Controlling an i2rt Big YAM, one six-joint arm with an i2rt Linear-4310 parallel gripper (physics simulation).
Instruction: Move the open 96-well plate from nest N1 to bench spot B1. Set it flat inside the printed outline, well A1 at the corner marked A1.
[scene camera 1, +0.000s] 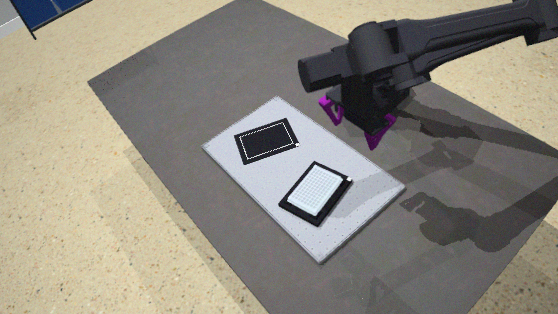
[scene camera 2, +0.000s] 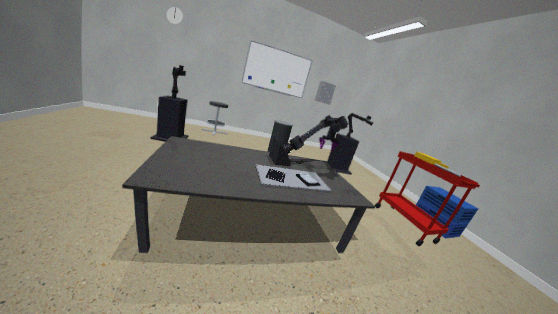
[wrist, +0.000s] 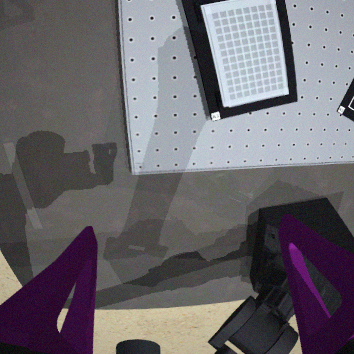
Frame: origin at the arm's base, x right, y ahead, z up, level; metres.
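Seen in the pictures: gripper, between the fingertips: (scene camera 1: 355, 136) (scene camera 2: 326, 150) (wrist: 189, 230); arm's base, origin of its link: (scene camera 2: 283, 151).
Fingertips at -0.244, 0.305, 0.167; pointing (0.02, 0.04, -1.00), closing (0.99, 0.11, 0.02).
Pixels of each thing's middle, then the offset from my fingertips to it, as dx, dy, dz. "spot": a spot on its surface instead. Level surfaces: height alone.
- white 96-well plate, middle of its body: (wrist: 248, 50) (scene camera 1: 315, 189) (scene camera 2: 308, 178) +0.091, +0.057, -0.228
- black nest N1, middle of its body: (wrist: 245, 49) (scene camera 1: 315, 191) (scene camera 2: 307, 179) +0.091, +0.057, -0.238
- nest's A1 tag, a spot on its surface: (wrist: 215, 116) (scene camera 1: 349, 178) spot: +0.065, -0.034, -0.234
- Bench spot B1, a spot on its surface: (scene camera 1: 266, 140) (scene camera 2: 276, 174) spot: +0.335, +0.056, -0.244
- small white corner tag, a spot on its surface: (wrist: 341, 109) (scene camera 1: 297, 144) spot: +0.262, -0.004, -0.245
- light perforated board, middle of its body: (wrist: 318, 71) (scene camera 1: 294, 165) (scene camera 2: 292, 177) +0.208, +0.043, -0.253
- dark table, height of its surface: dz -0.259
The white 96-well plate (scene camera 1: 316, 188) (scene camera 2: 308, 177) (wrist: 251, 52) lies in the black nest N1 (scene camera 1: 316, 220) (wrist: 202, 68). The nest's A1 tag (scene camera 1: 349, 179) (wrist: 215, 116) is at one corner. Bench spot B1 (scene camera 1: 266, 140) (scene camera 2: 275, 175) is a black patch with a white printed outline and a small white corner tag (scene camera 1: 297, 145) (wrist: 341, 109); the wrist view cuts most of it off. My gripper (scene camera 1: 354, 131) (scene camera 2: 328, 145) (wrist: 189, 230) is open and empty, with purple fingers. It hangs above the table beside the board, apart from the plate.
Nest and spot lie on a light perforated board (scene camera 1: 250, 182) (scene camera 2: 295, 186) (wrist: 150, 110) on the dark table (scene camera 1: 165, 100) (scene camera 2: 200, 172). The arm's black base column (scene camera 2: 280, 142) (wrist: 300, 220) stands at the table's back. A red cart (scene camera 2: 412, 214) stands to the right in scene camera 2.
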